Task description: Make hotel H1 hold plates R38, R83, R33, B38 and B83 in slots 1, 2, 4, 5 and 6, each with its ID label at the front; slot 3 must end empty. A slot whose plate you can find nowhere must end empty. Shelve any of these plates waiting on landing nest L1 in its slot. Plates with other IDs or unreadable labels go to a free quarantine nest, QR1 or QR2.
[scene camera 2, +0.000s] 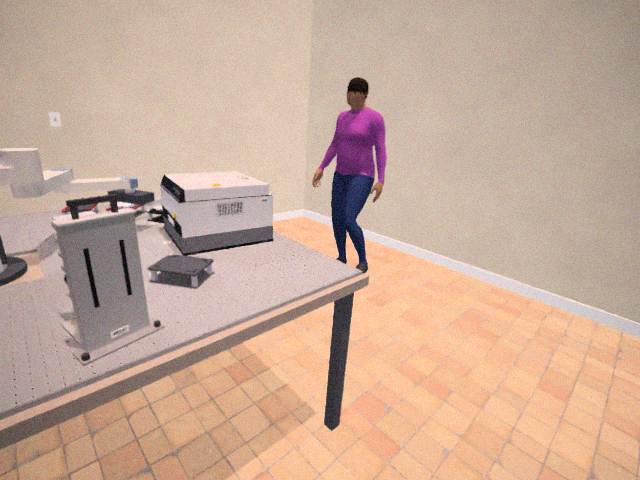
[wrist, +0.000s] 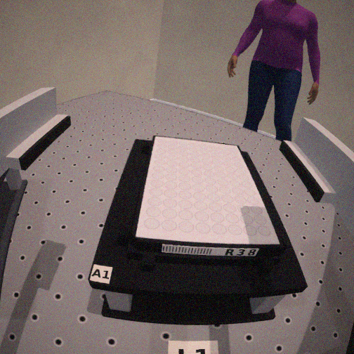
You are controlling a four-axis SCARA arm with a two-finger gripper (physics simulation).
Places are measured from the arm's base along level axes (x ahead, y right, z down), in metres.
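Pixels of known places: gripper, fingertip midpoint: (scene camera 2: 158,196).
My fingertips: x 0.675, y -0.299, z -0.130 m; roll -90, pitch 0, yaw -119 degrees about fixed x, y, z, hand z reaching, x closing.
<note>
Ahead of a thing's pixels: the offset from my fingertips to its top centre.
Plate R38 (wrist: 207,192), pale with a dark rim, lies flat on the black landing nest L1 (wrist: 117,240) in the wrist view. Its barcode and "R38" label face the camera, and the nest has an "A1" tag at its near left corner. My gripper (wrist: 178,113) is open, one finger at the left and one at the right of the wrist view, well apart from the plate's sides, with nothing held. In scene camera 2 a grey hotel tower (scene camera 2: 105,268) shows its back; its slots and any plates in them are hidden. The gripper's fingers cannot be made out there.
A white and grey instrument @(dx +0.119, dy +0.377, dz -0.136 m) (scene camera 2: 227,217) stands behind a low dark nest @(dx -0.164, dy +0.697, dz +0.062 m) (scene camera 2: 180,266), right of the tower. The robot arm (scene camera 2: 28,173) is at the left. The table edge (scene camera 2: 248,330) runs along the front. A person (scene camera 2: 356,144) (wrist: 282,42) stands beyond the table.
</note>
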